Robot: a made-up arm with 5 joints.
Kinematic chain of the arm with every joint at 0, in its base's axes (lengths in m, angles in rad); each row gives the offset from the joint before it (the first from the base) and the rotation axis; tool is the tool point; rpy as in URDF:
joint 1: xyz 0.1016 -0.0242 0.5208 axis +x
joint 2: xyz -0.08 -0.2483 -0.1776 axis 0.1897 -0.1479 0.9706
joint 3: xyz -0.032 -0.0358 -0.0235 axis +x
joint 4: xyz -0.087 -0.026 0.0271 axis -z
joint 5: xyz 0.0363 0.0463 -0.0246 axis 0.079 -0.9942 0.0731
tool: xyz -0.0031 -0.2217 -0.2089 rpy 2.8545 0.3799 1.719
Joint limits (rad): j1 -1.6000..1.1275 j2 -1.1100..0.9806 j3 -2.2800..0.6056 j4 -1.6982..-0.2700 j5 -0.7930..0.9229
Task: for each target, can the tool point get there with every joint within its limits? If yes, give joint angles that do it. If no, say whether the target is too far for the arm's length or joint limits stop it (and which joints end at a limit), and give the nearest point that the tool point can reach.
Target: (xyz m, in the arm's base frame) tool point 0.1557 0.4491 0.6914
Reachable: no: joint limits stop it (at a limit: joint 1, joint 2, joint 3, joint 4) | nearest point -0.0023 0.0695 0.7084 | short by 0.412 m
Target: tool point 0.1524 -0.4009 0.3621
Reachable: yes | joints -0.7262 0.8047 0.1436 -0.6782 0.6037
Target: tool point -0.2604 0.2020 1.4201
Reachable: no: too far | nearest point -0.1083 -0.0564 1.0519 | short by 0.475 m
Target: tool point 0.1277 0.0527 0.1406
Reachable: yes | joints 0.6062 0.7543 0.0488 -0.9112 0.6394
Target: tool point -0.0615 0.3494 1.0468
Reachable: no: joint limits stop it (at a limit: joint 1, joint 4) | nearest point -0.0534 0.0406 0.9346 | short by 0.329 m
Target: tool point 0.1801 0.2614 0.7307
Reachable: no: joint limits stop it (at a limit: joint 1, joint 2, joint 3) | nearest point 0.0483 0.0401 0.7084 | short by 0.259 m
